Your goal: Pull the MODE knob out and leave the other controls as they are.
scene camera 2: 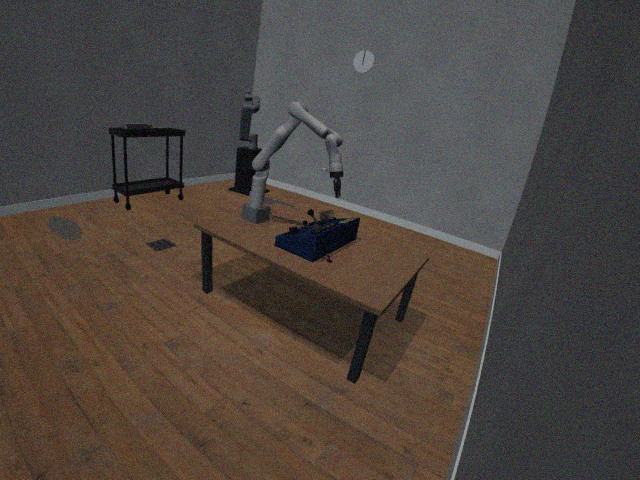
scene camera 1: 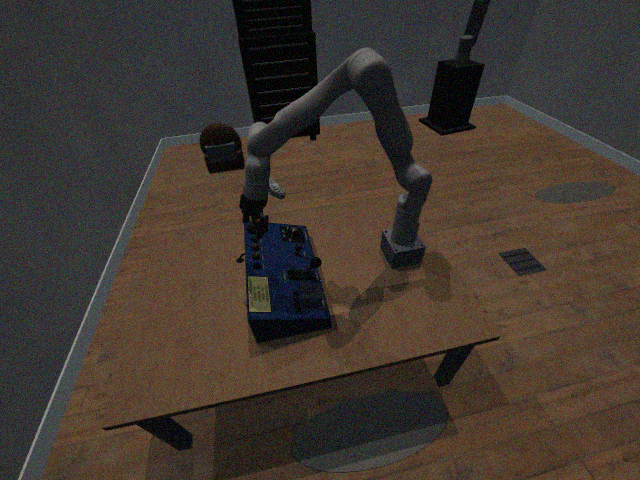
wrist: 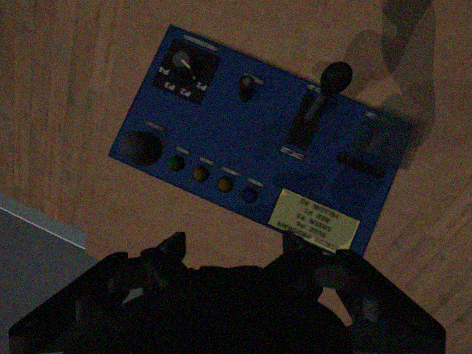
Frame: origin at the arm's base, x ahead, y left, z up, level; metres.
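Seen in the pictures: gripper, fingertip midpoint: [scene camera 2: 338,197] [scene camera 1: 251,230] [wrist: 233,241]; arm's base at its link origin: [scene camera 2: 256,206] [scene camera 1: 402,237].
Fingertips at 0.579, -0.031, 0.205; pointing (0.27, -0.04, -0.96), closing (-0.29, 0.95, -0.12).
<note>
Pixels of each thing's top centre, then the offset from my fingertips to it, as dx, dy, dz. "spot": a spot on its surface instead.
- blue control box at a spot on its surface: [wrist: 215,120] spot: -0.090, -0.091, -0.198
- MODE knob at its top centre: [wrist: 243,87] [scene camera 1: 296,245] -0.151, -0.052, -0.171
- rotary selector at its top centre: [wrist: 177,60] [scene camera 1: 292,227] -0.167, -0.171, -0.178
- slotted lever at a spot on its surface: [wrist: 336,77] [scene camera 1: 314,258] [scene camera 2: 311,210] spot: -0.187, +0.069, -0.140
- large dark round button at a spot on its surface: [wrist: 141,148] spot: -0.019, -0.180, -0.125
- yellow note at a spot on its surface: [wrist: 315,220] [scene camera 1: 260,293] spot: +0.027, +0.134, -0.166
- clear cover at its top centre: [wrist: 399,144] [scene camera 1: 308,288] [scene camera 2: 327,209] -0.130, +0.187, -0.146
- small dark hook at a spot on its surface: [scene camera 1: 240,257] [scene camera 2: 329,256] spot: +0.078, -0.181, -0.281
The blue control box [scene camera 1: 279,253] [scene camera 2: 305,246] [wrist: 215,120] lies on the table. The MODE knob [scene camera 1: 298,251] [wrist: 246,84], small and dark, stands between the rotary selector [wrist: 181,60] and the slotted lever [wrist: 336,77] [scene camera 1: 315,262] [scene camera 2: 310,212]. How far the knob stands out is unclear. My gripper [scene camera 1: 256,227] [scene camera 2: 337,193] [wrist: 233,241] is open and empty, pointing down above the box's button-row side, apart from the knob. In scene camera 1 it hides the large dark round button [wrist: 141,148]. Green [wrist: 176,162], two amber and blue [wrist: 249,195] buttons line that edge.
A yellow note [scene camera 1: 259,294] [wrist: 315,220] lies on the box near a clear cover [wrist: 382,137]. The ball-topped lever rises above the panel beside the MODE knob. A small dark hook [scene camera 1: 240,257] [scene camera 2: 329,258] sticks out at the box's side. The arm's base [scene camera 1: 402,254] [scene camera 2: 256,213] stands on the table.
</note>
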